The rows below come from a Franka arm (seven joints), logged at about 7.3 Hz.
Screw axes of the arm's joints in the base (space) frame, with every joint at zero. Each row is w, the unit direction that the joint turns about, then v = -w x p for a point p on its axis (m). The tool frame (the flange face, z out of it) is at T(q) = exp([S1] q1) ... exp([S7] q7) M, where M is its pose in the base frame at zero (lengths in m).
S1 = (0, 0, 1, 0, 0, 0)
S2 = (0, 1, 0, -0.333, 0, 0)
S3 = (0, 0, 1, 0, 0, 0)
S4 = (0, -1, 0, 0.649, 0, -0.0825)
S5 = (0, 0, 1, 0, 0, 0)
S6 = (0, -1, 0, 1.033, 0, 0)
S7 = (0, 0, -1, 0, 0.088, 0)
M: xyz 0.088 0 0.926 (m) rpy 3.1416 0 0 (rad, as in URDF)
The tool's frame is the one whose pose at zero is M.
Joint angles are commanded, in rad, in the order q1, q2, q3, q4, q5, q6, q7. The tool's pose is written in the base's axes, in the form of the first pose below.
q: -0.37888 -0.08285 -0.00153 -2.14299 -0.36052 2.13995 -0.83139
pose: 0.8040 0.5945 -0.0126 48.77; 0.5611 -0.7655 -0.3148 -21.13; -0.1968 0.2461 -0.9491 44.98; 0 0 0 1
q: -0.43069 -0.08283 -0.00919 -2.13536 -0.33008 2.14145 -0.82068
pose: 0.8522 0.5229 -0.0164 47.62; 0.4959 -0.8175 -0.2929 -23.94; -0.1666 0.2415 -0.9560 45.32; 0 0 0 1
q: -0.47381 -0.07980 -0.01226 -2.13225 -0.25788 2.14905 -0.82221
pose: 0.8927 0.4507 -0.0027 46.73; 0.4370 -0.8671 -0.2390 -25.90; -0.1101 0.2122 -0.9710 45.30; 0 0 0 1
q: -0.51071 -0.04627 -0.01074 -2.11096 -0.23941 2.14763 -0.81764
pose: 0.9127 0.4084 -0.0171 46.51; 0.3951 -0.8922 -0.2188 -27.87; -0.1046 0.1930 -0.9756 44.48; 0 0 0 1
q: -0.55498 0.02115 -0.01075 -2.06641 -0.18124 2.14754 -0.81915
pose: 0.9391 0.3427 -0.0248 46.74; 0.3344 -0.9281 -0.1635 -30.56; -0.0790 0.1453 -0.9862 42.83; 0 0 0 1
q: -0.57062 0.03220 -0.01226 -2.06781 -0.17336 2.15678 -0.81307
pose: 0.9476 0.3185 -0.0267 46.37; 0.3108 -0.9378 -0.1550 -31.40; -0.0744 0.1386 -0.9876 42.22; 0 0 0 1
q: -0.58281 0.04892 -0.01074 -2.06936 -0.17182 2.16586 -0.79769
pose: 0.9548 0.2952 -0.0348 46.21; 0.2872 -0.9464 -0.1479 -31.98; -0.0766 0.1313 -0.9884 41.29; 0 0 0 1
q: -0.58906 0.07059 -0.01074 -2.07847 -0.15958 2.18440 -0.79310
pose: 0.9587 0.2816 -0.0399 46.16; 0.2744 -0.9527 -0.1310 -32.27; -0.0749 0.1146 -0.9906 39.82; 0 0 0 1
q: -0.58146 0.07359 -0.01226 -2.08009 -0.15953 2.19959 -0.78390
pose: 0.9597 0.2794 -0.0296 46.49; 0.2730 -0.9523 -0.1361 -32.04; -0.0662 0.1225 -0.9903 39.71; 0 0 0 1
